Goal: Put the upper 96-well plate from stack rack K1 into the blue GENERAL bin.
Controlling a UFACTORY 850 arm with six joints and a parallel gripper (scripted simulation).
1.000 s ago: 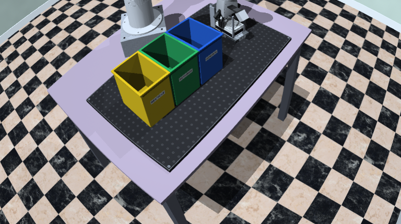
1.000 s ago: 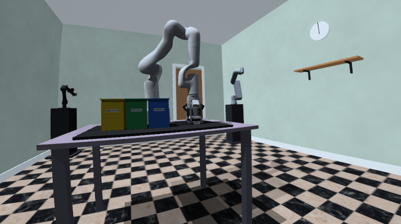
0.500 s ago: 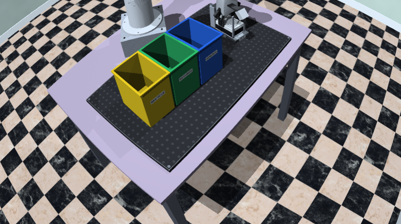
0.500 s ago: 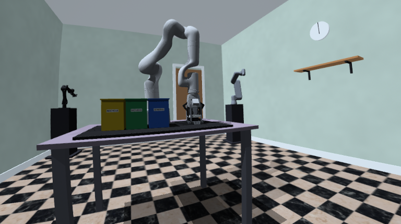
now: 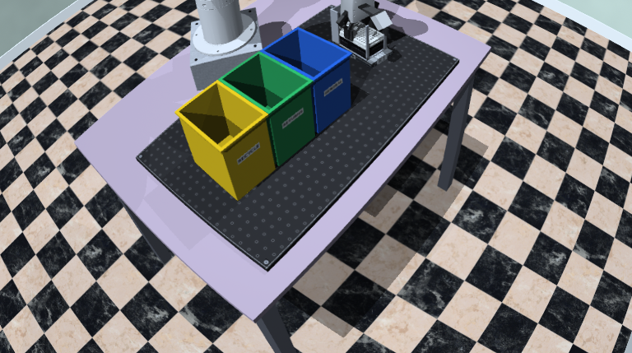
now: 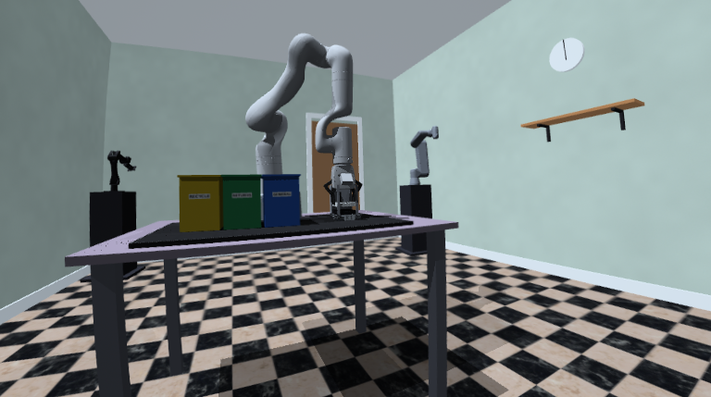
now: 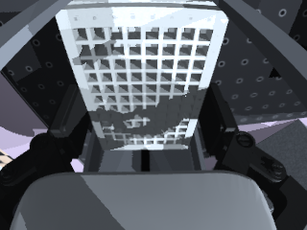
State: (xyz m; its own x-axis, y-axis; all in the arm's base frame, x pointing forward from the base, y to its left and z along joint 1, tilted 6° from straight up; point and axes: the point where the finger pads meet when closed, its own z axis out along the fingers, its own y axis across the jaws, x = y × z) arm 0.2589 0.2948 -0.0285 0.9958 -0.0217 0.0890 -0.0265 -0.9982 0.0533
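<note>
Right now my hand is 4 cm above the dark plate. The rest, counted from my hand: blue bin (27 cm to the right, 7 cm ahead, 2 cm above); then green bin (40 cm to the right, 8 cm ahead, 2 cm above); then white 96-well plate (1 cm below).
</note>
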